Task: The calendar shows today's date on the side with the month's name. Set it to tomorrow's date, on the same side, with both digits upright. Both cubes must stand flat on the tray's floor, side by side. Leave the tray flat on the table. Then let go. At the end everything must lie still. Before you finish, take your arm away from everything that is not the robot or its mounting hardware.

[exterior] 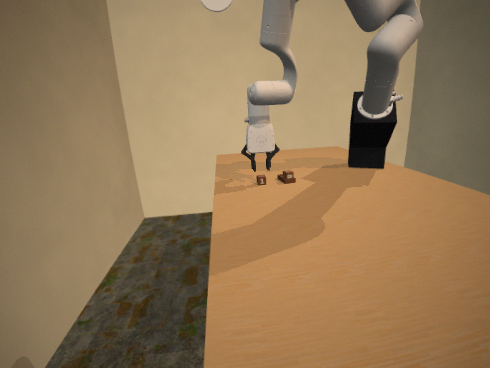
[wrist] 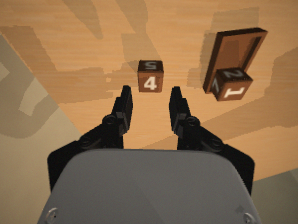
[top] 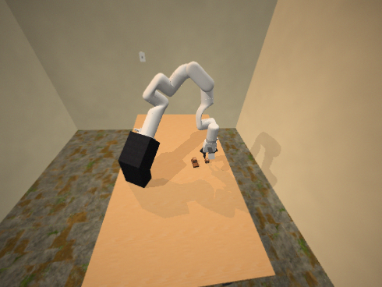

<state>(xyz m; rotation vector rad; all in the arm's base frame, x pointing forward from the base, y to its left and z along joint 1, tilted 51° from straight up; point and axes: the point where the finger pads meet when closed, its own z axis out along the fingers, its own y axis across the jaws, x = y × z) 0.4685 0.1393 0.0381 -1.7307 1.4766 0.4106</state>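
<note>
My hand is 6 cm above the brown digit cube.
</note>
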